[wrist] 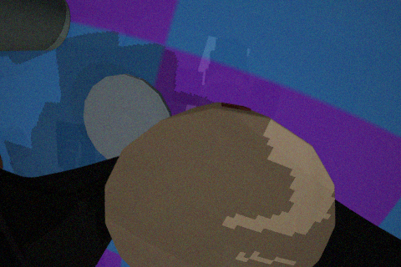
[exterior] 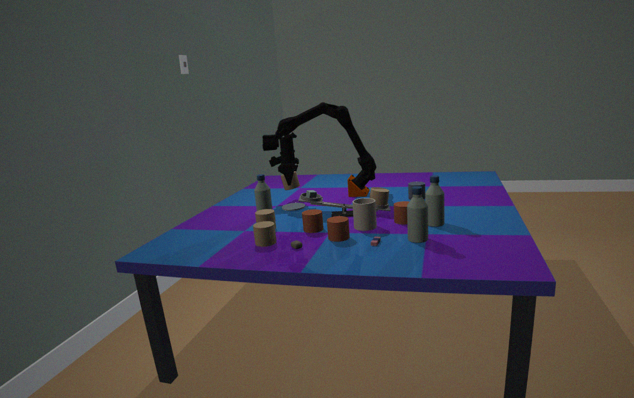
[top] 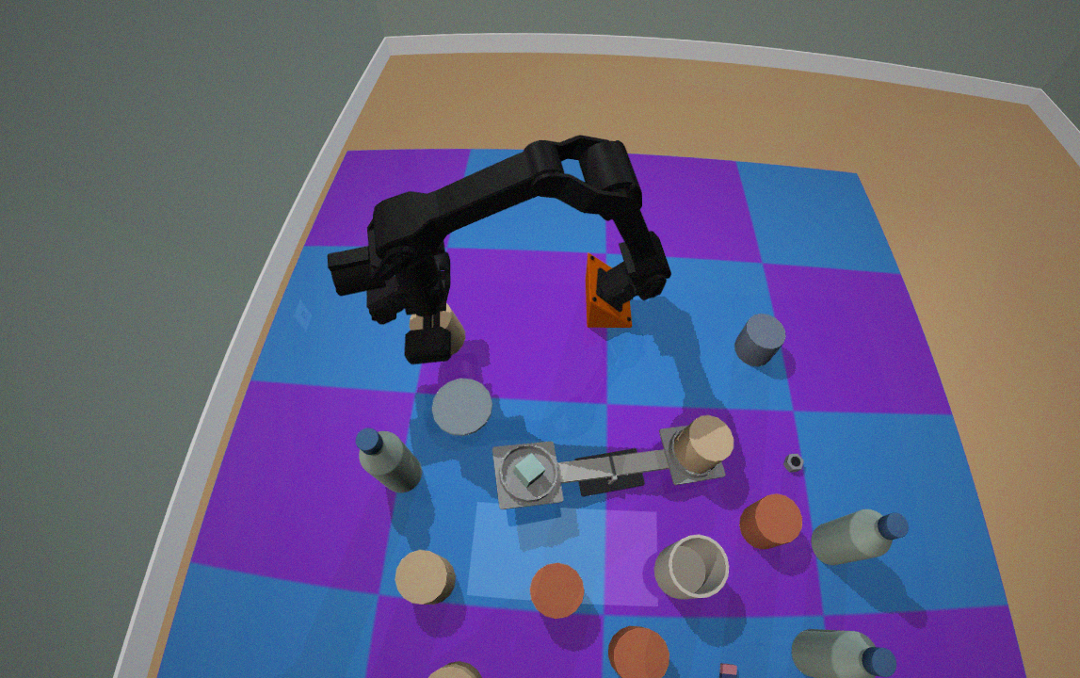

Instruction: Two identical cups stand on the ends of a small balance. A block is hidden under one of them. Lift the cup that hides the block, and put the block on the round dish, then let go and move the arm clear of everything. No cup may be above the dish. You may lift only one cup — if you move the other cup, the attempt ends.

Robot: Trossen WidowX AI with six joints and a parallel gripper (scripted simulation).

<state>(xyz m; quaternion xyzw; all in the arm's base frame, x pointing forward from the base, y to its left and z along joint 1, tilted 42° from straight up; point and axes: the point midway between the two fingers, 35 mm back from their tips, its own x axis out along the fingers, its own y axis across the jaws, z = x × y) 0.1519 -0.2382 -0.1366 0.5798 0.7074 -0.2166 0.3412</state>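
The pale green block is 20 cm ahead of my gripper tip and 17 cm to the left of it. Also, from my gripper tip: nut: 59 cm to the left, 13 cm ahead, 8 cm below; then round dish: 9 cm ahead, 8 cm below, 4 cm to the left; then grey cylinder: 55 cm to the left, 7 cm behind, 5 cm below.
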